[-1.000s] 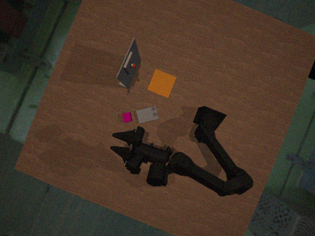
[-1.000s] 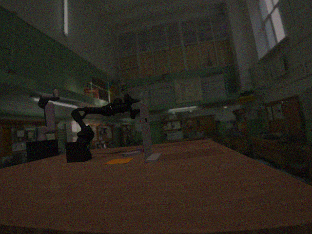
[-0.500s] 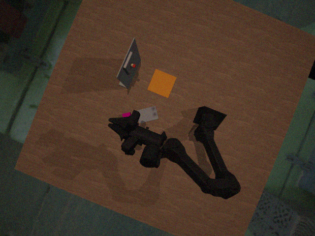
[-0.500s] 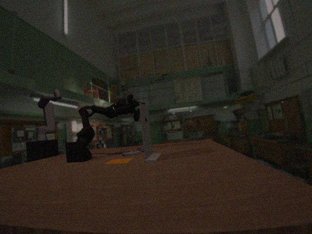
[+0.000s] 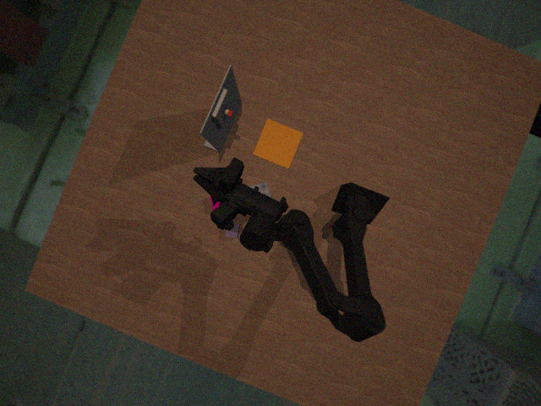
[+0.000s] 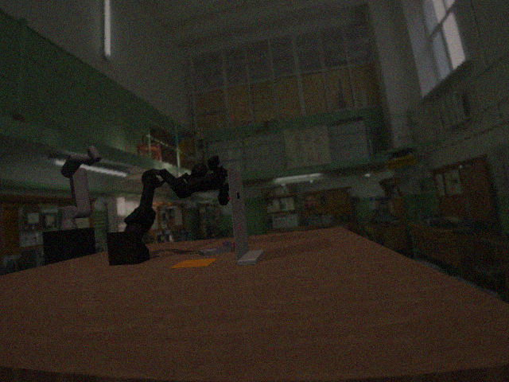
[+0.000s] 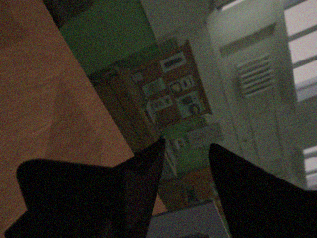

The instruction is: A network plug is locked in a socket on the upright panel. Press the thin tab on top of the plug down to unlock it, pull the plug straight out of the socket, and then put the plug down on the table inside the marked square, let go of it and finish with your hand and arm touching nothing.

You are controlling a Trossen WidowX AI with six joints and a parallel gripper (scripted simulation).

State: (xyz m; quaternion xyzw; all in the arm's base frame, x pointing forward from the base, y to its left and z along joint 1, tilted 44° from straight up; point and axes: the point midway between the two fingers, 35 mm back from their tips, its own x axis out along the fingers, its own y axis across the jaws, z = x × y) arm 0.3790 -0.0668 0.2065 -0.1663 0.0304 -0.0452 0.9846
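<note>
Now: the network plug 17 cm to the right of my gripper tip and 8 cm below it. Also, from my gripper tip: magenta block: 3 cm behind, 5 cm to the left, 26 cm below; upright grey panel: 2 cm ahead, 17 cm to the right, 15 cm below; grey flat plate: 13 cm behind, 27 cm below.
</note>
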